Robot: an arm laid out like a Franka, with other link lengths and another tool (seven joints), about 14 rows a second.
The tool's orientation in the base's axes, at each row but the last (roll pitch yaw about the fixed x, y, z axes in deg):
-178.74 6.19 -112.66
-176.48 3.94 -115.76
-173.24 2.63 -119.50
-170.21 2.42 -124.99
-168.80 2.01 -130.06
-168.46 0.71 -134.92
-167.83 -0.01 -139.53
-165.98 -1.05 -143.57
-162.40 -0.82 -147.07
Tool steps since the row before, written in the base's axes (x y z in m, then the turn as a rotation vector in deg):
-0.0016 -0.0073 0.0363 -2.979 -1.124 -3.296
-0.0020 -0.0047 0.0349 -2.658 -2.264 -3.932
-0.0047 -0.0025 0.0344 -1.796 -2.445 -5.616
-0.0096 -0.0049 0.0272 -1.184 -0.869 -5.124
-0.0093 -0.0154 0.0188 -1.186 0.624 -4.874
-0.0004 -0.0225 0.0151 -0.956 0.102 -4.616
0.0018 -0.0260 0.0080 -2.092 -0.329 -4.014
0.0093 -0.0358 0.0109 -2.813 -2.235 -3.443
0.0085 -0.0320 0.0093 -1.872 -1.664 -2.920
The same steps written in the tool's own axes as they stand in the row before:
0.0034 -0.0021 -0.0368 2.528 2.382 2.990
0.0027 -0.0024 -0.0351 3.457 1.635 3.610
0.0029 -0.0012 -0.0347 3.267 1.001 5.392
0.0084 0.0003 -0.0280 1.606 1.325 4.907
0.0171 -0.0065 -0.0185 0.456 2.229 4.514
0.0160 -0.0183 -0.0119 0.660 1.656 4.365
0.0155 -0.0222 -0.0034 1.804 1.929 3.691
0.0140 -0.0359 -0.0020 3.527 0.726 3.435
0.0104 -0.0328 0.0008 2.434 0.532 2.931

